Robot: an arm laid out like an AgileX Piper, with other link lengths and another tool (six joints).
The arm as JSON. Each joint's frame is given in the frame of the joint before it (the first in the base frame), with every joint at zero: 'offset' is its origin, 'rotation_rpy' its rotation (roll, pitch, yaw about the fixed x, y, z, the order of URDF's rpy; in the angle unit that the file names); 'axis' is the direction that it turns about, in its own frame. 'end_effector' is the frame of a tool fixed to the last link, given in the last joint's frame.
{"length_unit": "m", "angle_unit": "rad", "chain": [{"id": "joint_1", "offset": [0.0, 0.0, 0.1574], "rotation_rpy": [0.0, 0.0, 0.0], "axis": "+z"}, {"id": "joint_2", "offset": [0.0, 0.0, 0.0], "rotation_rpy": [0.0, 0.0, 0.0], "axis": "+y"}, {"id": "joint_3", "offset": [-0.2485, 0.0, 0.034], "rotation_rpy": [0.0, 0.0, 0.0], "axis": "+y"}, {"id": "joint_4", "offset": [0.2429, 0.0, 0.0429], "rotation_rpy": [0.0, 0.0, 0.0], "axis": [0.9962, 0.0, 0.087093]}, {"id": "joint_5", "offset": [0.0, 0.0, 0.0], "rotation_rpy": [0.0, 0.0, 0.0], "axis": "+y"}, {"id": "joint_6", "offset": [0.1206, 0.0, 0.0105], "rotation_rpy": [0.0, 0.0, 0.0], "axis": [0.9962, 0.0, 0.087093]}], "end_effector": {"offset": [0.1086, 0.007, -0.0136], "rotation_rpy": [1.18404, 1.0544, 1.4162]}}
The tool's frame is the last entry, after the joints.
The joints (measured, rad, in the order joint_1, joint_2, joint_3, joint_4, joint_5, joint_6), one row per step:
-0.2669, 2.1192, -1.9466, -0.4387, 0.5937, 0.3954
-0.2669, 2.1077, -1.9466, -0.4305, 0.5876, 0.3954
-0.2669, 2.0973, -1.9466, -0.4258, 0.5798, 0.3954
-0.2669, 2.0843, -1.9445, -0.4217, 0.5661, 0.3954
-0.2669, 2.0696, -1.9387, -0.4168, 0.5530, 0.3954
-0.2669, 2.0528, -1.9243, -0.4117, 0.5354, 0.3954
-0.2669, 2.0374, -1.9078, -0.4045, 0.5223, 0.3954
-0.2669, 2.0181, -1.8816, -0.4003, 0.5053, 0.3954
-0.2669, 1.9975, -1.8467, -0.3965, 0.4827, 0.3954
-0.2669, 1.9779, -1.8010, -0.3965, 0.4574, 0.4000
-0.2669, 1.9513, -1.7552, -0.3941, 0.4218, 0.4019
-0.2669, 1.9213, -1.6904, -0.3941, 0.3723, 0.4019
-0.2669, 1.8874, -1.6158, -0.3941, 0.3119, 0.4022
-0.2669, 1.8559, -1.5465, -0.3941, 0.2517, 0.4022
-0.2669, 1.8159, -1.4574, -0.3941, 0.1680, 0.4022
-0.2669, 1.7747, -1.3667, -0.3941, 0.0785, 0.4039
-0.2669, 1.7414, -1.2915, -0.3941, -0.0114, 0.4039
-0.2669, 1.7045, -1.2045, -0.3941, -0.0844, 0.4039
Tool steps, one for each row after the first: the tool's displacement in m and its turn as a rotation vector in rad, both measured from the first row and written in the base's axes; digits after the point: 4 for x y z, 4 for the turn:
0.0008, 0.0014, 0.0071, 0.0036, -0.0186, 0.0019
0.0017, 0.0024, 0.0141, 0.0037, -0.0368, 0.0048
0.0030, 0.0037, 0.0226, 0.0019, -0.0605, 0.0103
0.0035, 0.0052, 0.0305, 0.0014, -0.0820, 0.0154
0.0034, 0.0073, 0.0367, 0.0018, -0.1013, 0.0223
0.0024, 0.0095, 0.0403, 0.0062, -0.1138, 0.0270
0.0005, 0.0119, 0.0428, 0.0085, -0.1234, 0.0334
-0.0020, 0.0148, 0.0431, 0.0113, -0.1309, 0.0418
-0.0054, 0.0178, 0.0387, 0.0168, -0.1303, 0.0489
-0.0081, 0.0217, 0.0398, 0.0188, -0.1451, 0.0614
-0.0120, 0.0268, 0.0368, 0.0192, -0.1561, 0.0804
-0.0164, 0.0330, 0.0335, 0.0203, -0.1715, 0.1033
-0.0206, 0.0393, 0.0309, 0.0211, -0.1897, 0.1261
-0.0260, 0.0480, 0.0283, 0.0224, -0.2186, 0.1575
-0.0320, 0.0577, 0.0266, 0.0256, -0.2536, 0.1898
-0.0360, 0.0669, 0.0277, 0.0260, -0.2959, 0.2228
-0.0451, 0.0761, 0.0222, 0.0333, -0.3157, 0.2481

